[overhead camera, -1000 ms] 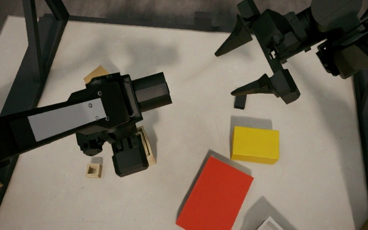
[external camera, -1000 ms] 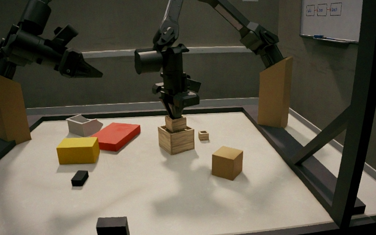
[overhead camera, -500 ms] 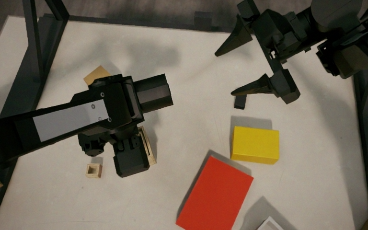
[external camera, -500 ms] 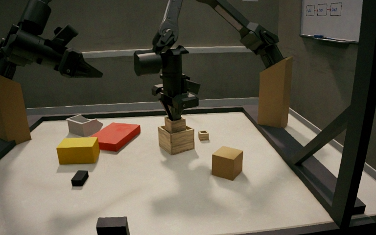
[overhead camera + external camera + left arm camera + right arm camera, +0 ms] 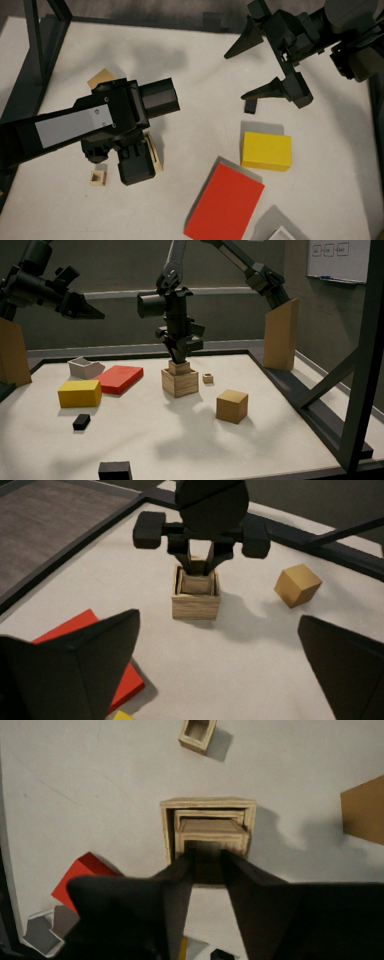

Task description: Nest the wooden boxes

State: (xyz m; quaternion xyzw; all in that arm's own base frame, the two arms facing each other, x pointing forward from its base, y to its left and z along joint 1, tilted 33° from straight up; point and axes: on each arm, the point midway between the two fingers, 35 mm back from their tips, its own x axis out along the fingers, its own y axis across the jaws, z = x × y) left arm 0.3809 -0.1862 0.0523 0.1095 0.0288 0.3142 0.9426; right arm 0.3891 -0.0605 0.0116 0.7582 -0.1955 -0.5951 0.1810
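Right now the biggest wooden box is 90 mm below my right hand. Also, from my right hand: tan cube (170 mm behind, 120 mm to the right, 80 mm below); red slab (200 mm to the left, 100 mm below, 100 mm ahead); smallest wooden box (100 mm below, 90 mm to the right, 60 mm ahead).
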